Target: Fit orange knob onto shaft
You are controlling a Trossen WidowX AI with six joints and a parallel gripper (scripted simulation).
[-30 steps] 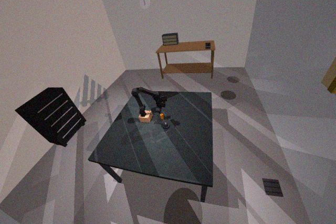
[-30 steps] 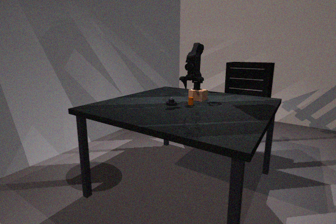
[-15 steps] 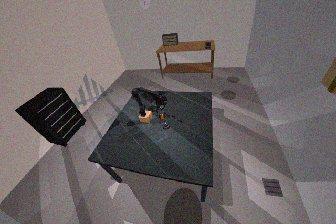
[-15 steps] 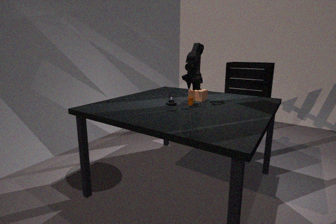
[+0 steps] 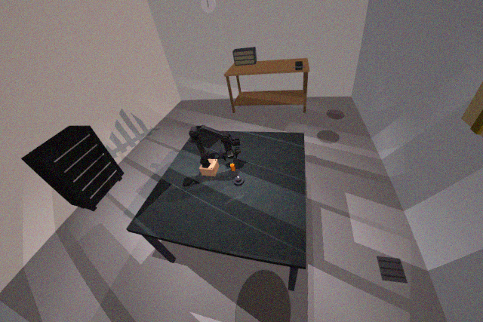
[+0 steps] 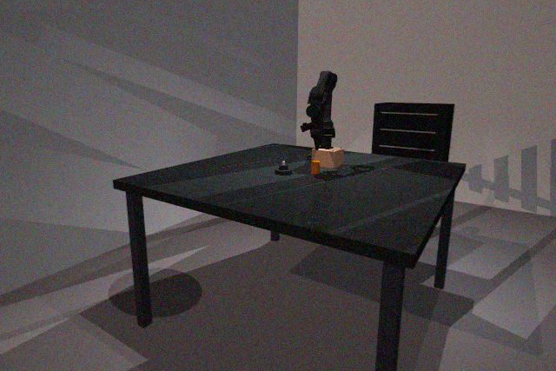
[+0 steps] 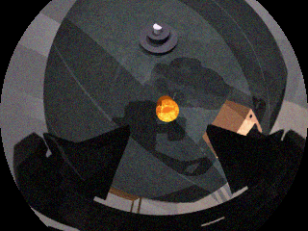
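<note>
Right now the orange knob is 8 cm below my gripper tip. Also, from my gripper tip: round pedestal (13 cm to the right, 10 cm ahead, 9 cm below).
</note>
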